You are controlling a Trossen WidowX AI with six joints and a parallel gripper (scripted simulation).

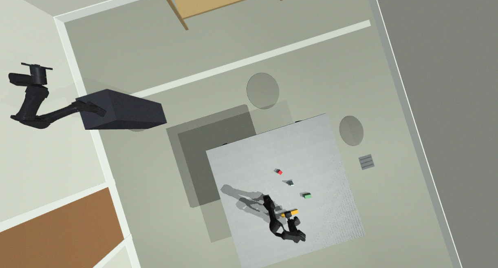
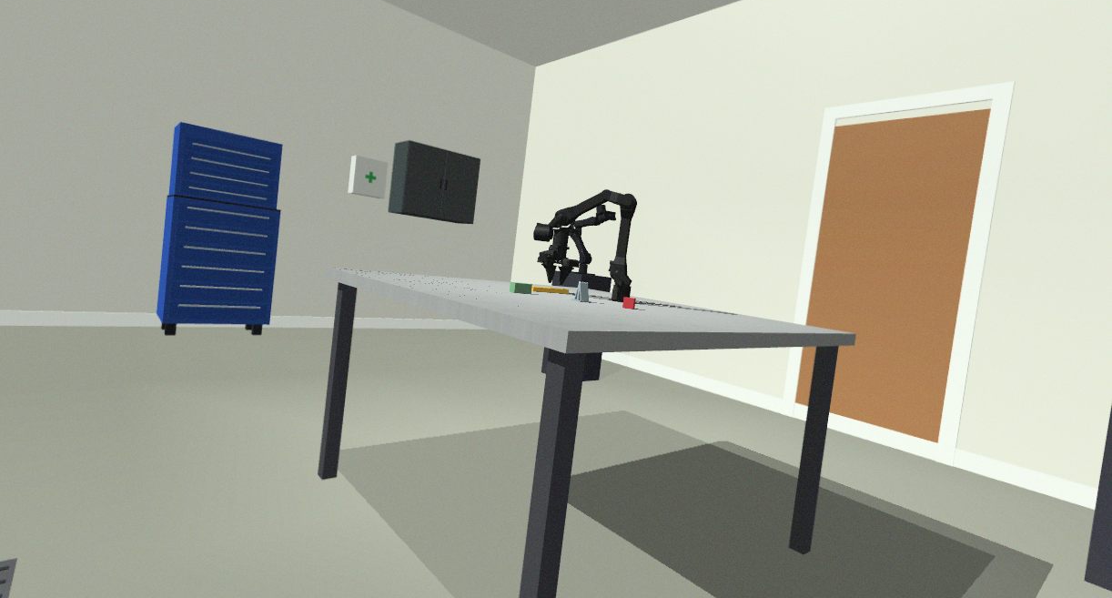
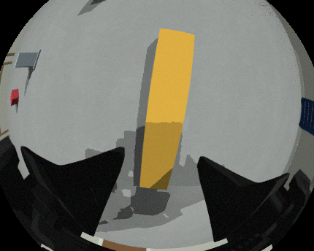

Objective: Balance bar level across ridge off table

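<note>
The yellow bar lies 3 cm ahead of my gripper tip and 3 cm below it. Also, from my gripper tip: green block: 25 cm ahead, 12 cm to the left, 2 cm below; then red block: 6 cm ahead, 43 cm to the left, 2 cm below.
</note>
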